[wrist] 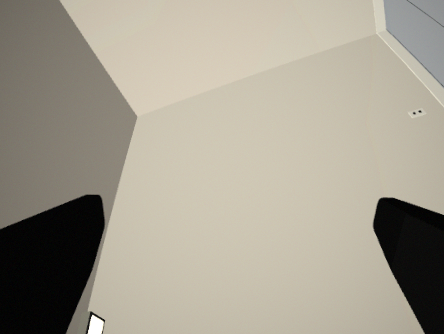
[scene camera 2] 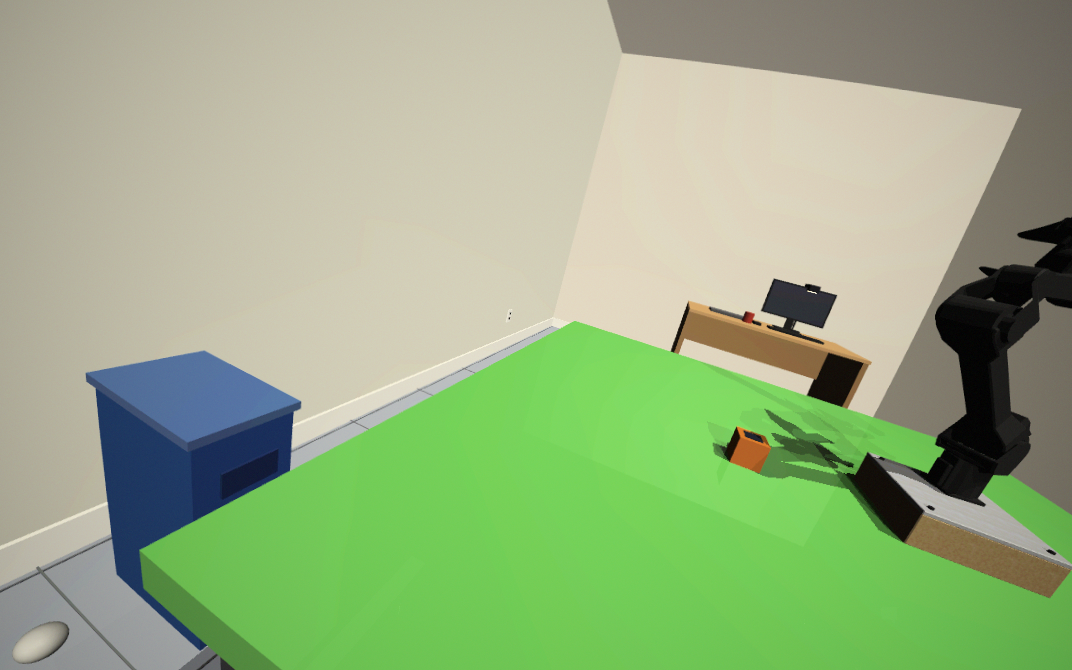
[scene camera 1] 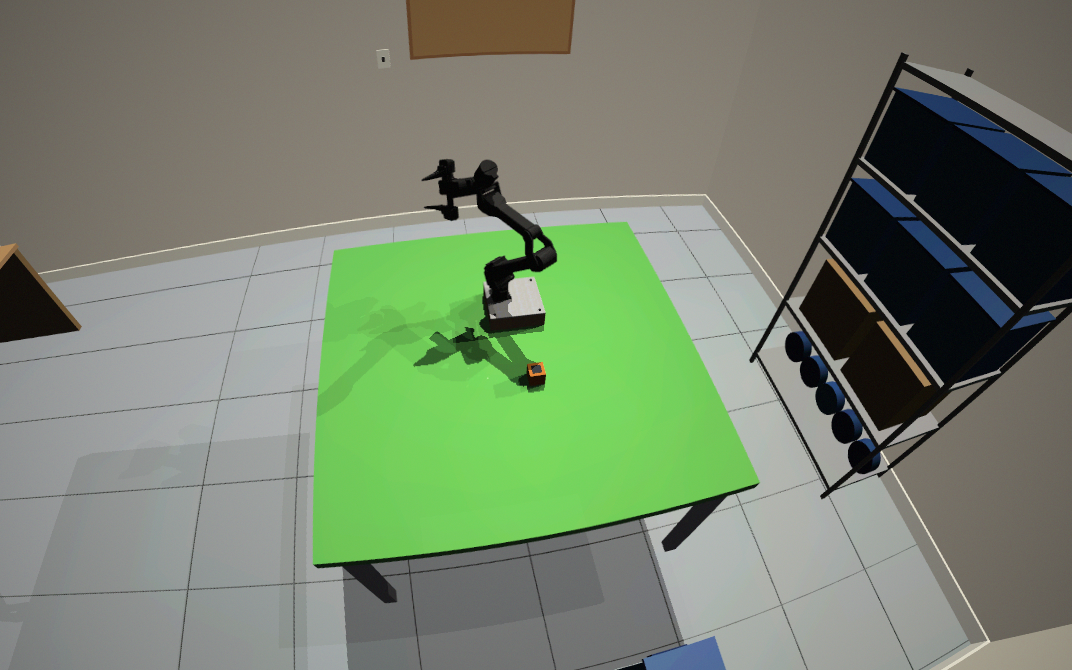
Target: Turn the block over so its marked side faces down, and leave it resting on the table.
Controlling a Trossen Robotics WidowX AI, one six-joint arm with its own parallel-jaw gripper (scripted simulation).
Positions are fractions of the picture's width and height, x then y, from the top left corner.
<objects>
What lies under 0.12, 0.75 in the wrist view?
My gripper.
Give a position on an orange block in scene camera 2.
0.70, 0.67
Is my gripper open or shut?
Open.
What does my gripper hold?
Nothing.
</objects>
